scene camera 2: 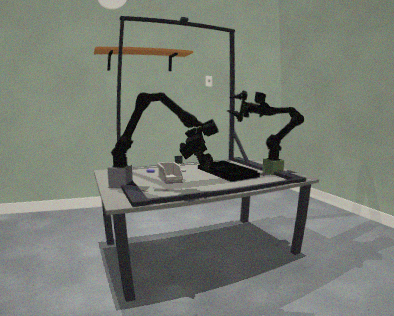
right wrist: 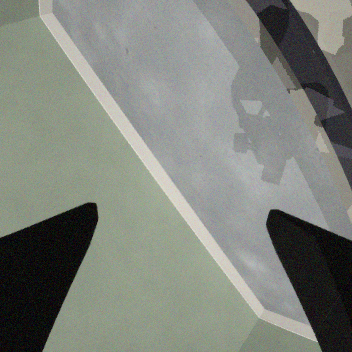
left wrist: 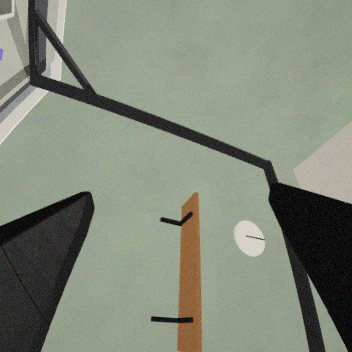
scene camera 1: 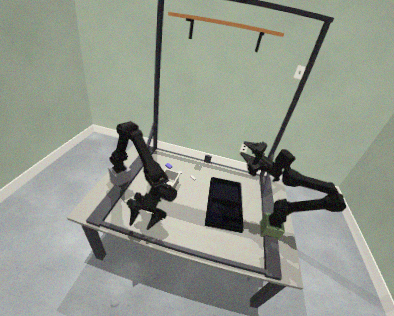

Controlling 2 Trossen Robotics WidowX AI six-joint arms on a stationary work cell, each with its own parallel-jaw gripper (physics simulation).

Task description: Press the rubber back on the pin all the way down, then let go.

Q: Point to a dark frame rail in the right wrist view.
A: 291, 35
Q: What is my left gripper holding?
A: Nothing.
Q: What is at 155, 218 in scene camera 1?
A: My right gripper.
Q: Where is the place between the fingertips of my left gripper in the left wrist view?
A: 181, 195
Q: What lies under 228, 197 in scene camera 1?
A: A black tray.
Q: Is my right gripper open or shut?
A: Open.
